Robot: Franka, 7 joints.
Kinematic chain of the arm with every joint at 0, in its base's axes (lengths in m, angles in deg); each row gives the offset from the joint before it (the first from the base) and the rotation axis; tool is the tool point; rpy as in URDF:
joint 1: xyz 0 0 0.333 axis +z
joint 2: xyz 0 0 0 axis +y
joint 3: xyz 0 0 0.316 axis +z
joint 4: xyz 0.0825 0 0 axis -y
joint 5: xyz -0.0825 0 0.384 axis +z
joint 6: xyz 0 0 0 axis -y
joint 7: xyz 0.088 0 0 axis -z
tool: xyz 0 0 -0.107 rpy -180 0 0
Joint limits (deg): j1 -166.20..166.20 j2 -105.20..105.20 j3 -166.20..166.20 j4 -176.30..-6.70 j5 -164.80..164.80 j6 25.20..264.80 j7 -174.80..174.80
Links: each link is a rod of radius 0.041 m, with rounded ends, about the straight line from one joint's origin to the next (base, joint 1, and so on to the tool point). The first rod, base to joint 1, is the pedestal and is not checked.
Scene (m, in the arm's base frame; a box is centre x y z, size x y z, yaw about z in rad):
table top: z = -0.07
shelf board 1: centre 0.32 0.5 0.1 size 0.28 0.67 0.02 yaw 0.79
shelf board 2: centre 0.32 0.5 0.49 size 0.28 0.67 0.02 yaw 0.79
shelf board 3: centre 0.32 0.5 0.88 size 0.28 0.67 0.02 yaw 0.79
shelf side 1: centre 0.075 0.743 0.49 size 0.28 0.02 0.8 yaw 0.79
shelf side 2: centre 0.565 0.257 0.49 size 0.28 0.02 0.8 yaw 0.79
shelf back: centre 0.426 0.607 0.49 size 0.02 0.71 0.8 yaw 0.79
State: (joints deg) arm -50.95 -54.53 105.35 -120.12 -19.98 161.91 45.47
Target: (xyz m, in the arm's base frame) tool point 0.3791 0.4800 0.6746
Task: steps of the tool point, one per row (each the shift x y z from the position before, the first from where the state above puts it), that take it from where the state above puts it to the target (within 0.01 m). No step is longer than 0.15 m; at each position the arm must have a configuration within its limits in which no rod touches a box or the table.
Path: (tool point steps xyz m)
1: -0.0632 -0.0259 -0.0192
2: -0.0529 -0.0370 -0.0068
3: -0.0421 -0.0450 0.0031
4: -0.0311 -0.0500 0.0098
5: -0.0199 -0.0532 0.0131
6: 0.0498 0.0101 0.0887
7: 0.0348 -0.0157 0.0997
8: 0.0074 -0.0365 0.1017
9: -0.0278 -0.0473 0.0934
10: 0.0703 0.0832 -0.0044
11: 0.0695 0.0700 -0.0151
12: 0.0565 0.0531 -0.0053
13: 0.0394 0.0316 0.0248

